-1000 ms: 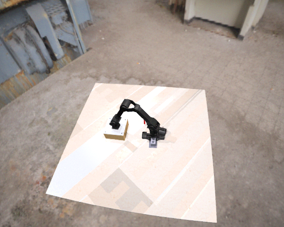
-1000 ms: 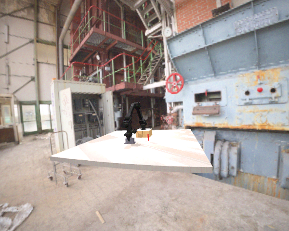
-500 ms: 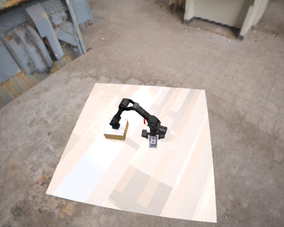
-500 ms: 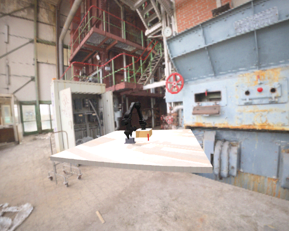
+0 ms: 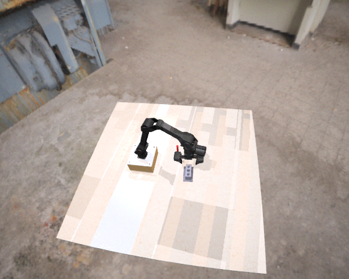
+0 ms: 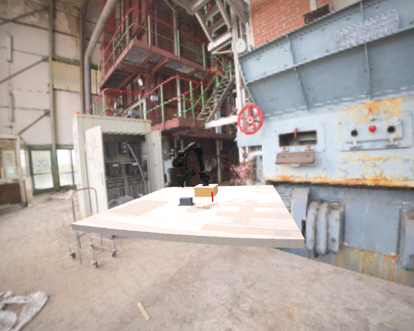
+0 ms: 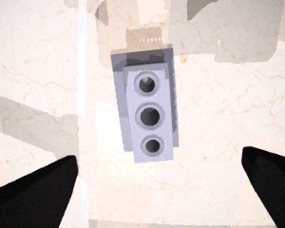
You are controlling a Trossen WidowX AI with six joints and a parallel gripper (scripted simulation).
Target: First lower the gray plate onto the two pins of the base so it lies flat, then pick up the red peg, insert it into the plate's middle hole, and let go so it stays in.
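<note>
My gripper tip is now 120 mm past the red peg, 170 mm to the right of it and 100 mm above it. From my gripper tip the other things lie so: gray plate: 100 mm below; then gray base: 130 mm below.
</note>
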